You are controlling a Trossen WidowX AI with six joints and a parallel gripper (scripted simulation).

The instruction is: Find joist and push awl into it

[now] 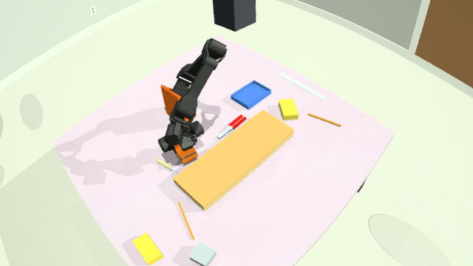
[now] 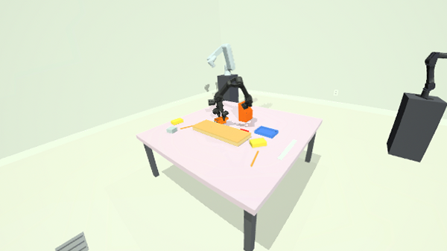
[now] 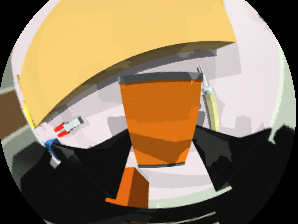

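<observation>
My gripper tip is now 1 cm short of the awl, 9 cm to the left of it and 3 cm above it. Round my gripper tip: blue tray 5 cm behind, 46 cm to the left, 2 cm below; grey block 41 cm ahead, 26 cm to the right, 2 cm below; orange stud finder 1 cm behind, 2 cm below.
</observation>
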